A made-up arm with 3 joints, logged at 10 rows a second.
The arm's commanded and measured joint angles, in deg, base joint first. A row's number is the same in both.
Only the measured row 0 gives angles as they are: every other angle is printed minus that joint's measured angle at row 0.
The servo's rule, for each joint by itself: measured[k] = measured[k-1] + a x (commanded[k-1-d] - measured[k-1]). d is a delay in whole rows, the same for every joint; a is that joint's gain. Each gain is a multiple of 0.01, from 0.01 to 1. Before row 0 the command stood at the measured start. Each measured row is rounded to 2 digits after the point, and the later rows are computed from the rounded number. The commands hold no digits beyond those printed.
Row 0, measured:
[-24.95, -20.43, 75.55]
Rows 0 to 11, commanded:
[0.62, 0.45, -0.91]
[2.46, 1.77, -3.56]
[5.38, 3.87, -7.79]
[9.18, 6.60, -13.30]
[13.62, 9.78, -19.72]
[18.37, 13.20, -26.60]
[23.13, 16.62, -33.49]
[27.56, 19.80, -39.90]
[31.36, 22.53, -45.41]
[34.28, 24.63, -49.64]
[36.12, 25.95, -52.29]
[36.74, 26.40, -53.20]
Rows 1 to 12, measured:
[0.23, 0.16, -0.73]
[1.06, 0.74, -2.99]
[2.66, 1.87, -6.83]
[5.07, 3.57, -12.01]
[8.23, 5.81, -18.18]
[11.98, 8.47, -24.92]
[16.11, 11.40, -31.78]
[20.35, 14.42, -38.28]
[24.42, 17.34, -43.98]
[28.07, 19.96, -48.51]
[31.05, 22.12, -51.53]
[33.16, 23.66, -52.87]
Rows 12 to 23, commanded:
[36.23, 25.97, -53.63]
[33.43, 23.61, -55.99]
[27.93, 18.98, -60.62]
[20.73, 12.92, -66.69]
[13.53, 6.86, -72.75]
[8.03, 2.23, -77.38]
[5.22, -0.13, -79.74]
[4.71, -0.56, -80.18]
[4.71, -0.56, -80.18]
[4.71, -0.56, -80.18]
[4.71, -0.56, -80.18]
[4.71, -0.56, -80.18]
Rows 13 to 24, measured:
[34.30, 24.49, -53.48]
[33.98, 24.17, -55.49]
[31.74, 22.30, -59.59]
[27.67, 18.92, -65.27]
[22.44, 14.58, -71.25]
[17.11, 10.13, -76.15]
[12.71, 6.44, -79.02]
[9.75, 3.92, -79.95]
[7.89, 2.31, -80.13]
[6.71, 1.28, -80.17]
[5.97, 0.62, -80.18]
[5.50, 0.20, -80.18]

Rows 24 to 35, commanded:
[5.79, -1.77, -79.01]
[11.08, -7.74, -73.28]
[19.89, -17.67, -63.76]
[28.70, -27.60, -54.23]
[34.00, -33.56, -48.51]
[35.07, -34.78, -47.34]
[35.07, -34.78, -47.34]
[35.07, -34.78, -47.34]
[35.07, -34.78, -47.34]
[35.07, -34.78, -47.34]
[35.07, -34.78, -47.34]
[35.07, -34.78, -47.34]
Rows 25 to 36, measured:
[5.61, -0.51, -79.24]
[7.63, -3.11, -74.47]
[12.17, -8.35, -65.90]
[18.29, -15.28, -56.56]
[24.10, -21.86, -50.12]
[28.16, -26.51, -47.90]
[30.72, -29.49, -47.45]
[32.33, -31.39, -47.36]
[33.34, -32.61, -47.34]
[33.98, -33.39, -47.34]
[34.38, -33.89, -47.34]
[34.64, -34.21, -47.34]

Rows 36 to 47, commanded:
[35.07, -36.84, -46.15]
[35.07, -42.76, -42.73]
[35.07, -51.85, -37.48]
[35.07, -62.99, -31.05]
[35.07, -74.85, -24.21]
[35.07, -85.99, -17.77]
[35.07, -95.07, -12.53]
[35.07, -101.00, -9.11]
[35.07, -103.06, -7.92]
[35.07, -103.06, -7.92]
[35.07, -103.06, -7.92]
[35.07, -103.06, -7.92]
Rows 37 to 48, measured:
[34.80, -35.16, -46.39]
[34.90, -37.90, -43.46]
[34.96, -42.92, -38.68]
[35.00, -50.15, -32.58]
[35.03, -59.04, -25.88]
[35.04, -68.74, -19.39]
[35.05, -78.22, -13.90]
[35.06, -86.42, -10.07]
[35.06, -92.41, -8.35]
[35.06, -96.24, -8.01]
[35.06, -98.70, -7.94]
[35.06, -100.27, -7.92]

